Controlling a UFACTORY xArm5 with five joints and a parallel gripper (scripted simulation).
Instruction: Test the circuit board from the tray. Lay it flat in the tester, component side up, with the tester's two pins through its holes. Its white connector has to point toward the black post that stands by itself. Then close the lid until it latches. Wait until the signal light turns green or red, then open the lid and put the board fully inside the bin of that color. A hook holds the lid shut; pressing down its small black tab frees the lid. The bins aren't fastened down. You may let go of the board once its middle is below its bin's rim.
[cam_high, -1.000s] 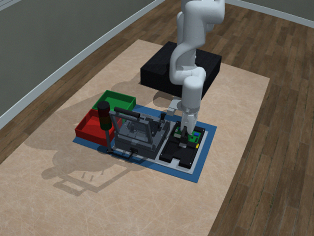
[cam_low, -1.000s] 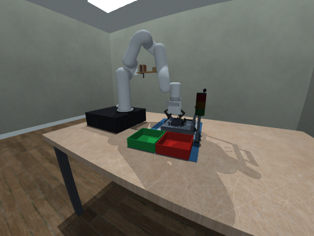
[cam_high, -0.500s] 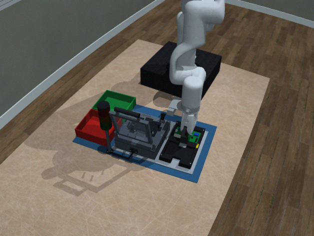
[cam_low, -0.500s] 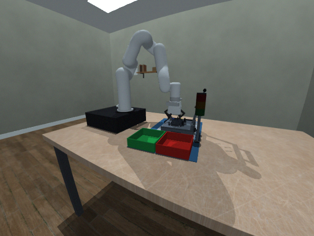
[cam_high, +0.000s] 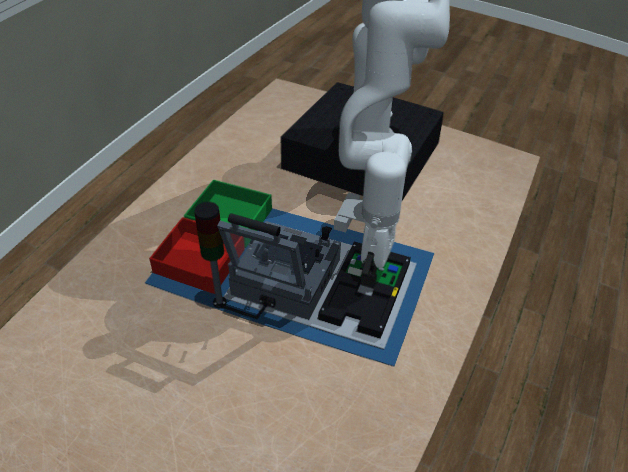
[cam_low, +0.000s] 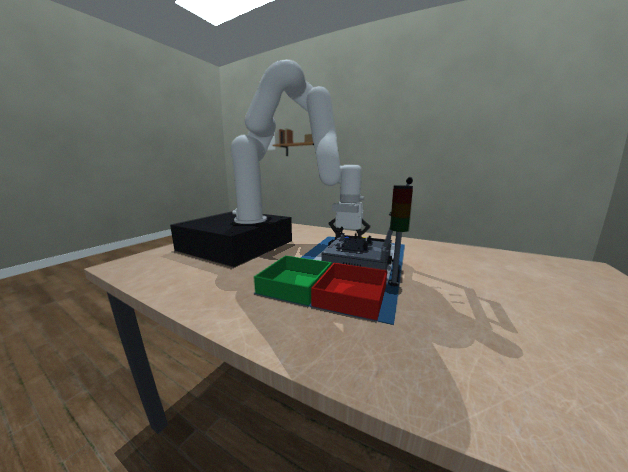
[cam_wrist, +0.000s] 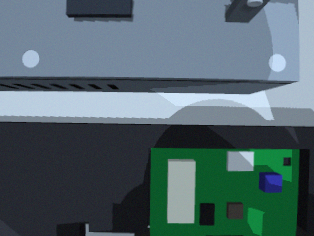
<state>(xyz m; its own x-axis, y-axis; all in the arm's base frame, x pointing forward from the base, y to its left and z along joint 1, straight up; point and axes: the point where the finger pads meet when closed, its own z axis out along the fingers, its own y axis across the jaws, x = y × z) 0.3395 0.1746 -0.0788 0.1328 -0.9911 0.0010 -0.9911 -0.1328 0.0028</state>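
Right now the green circuit board is right at my hand. Also, from my hand: lid (210 mm ahead, 160 mm above, 140 mm to the right); then green bin (370 mm to the right, 10 mm below); then black latch (110 mm to the right, 60 mm above, 10 mm ahead).
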